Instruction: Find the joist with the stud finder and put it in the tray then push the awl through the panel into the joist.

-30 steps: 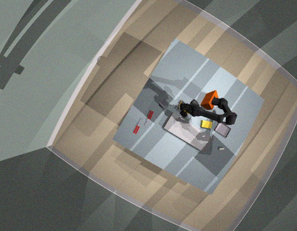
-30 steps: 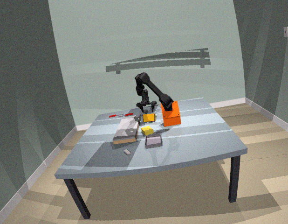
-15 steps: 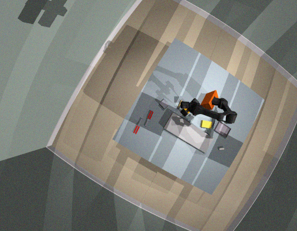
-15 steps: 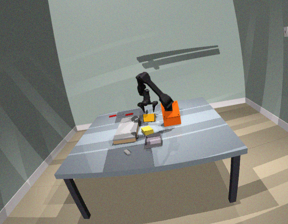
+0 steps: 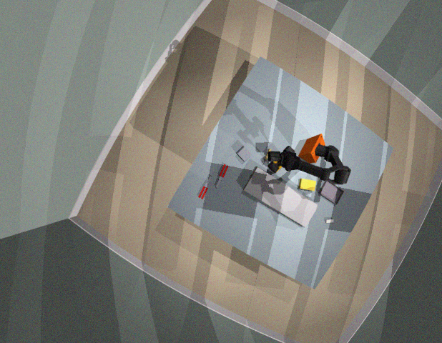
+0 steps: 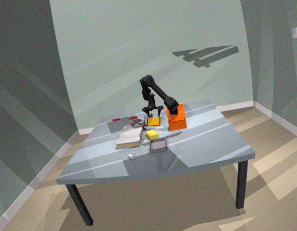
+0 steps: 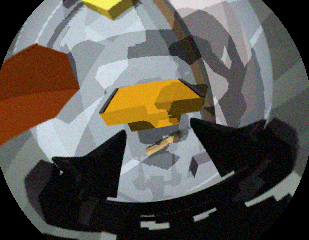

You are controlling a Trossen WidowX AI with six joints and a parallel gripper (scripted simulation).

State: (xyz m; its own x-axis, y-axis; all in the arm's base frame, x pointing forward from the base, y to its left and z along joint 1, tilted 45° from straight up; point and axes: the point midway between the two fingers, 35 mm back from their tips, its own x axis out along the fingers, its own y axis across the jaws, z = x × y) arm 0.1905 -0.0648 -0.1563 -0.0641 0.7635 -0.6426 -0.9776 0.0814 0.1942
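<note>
Right now the yellow stud finder is 1 cm ahead of my gripper tip, 1 cm to the left of it and 3 cm below it. Also, from my gripper tip: square window (3 cm ahead, 1 cm to the right, 4 cm below); awl (2 cm ahead, 6 cm to the right, 5 cm below); grey block (9 cm ahead, 21 cm to the right, 4 cm below).
</note>
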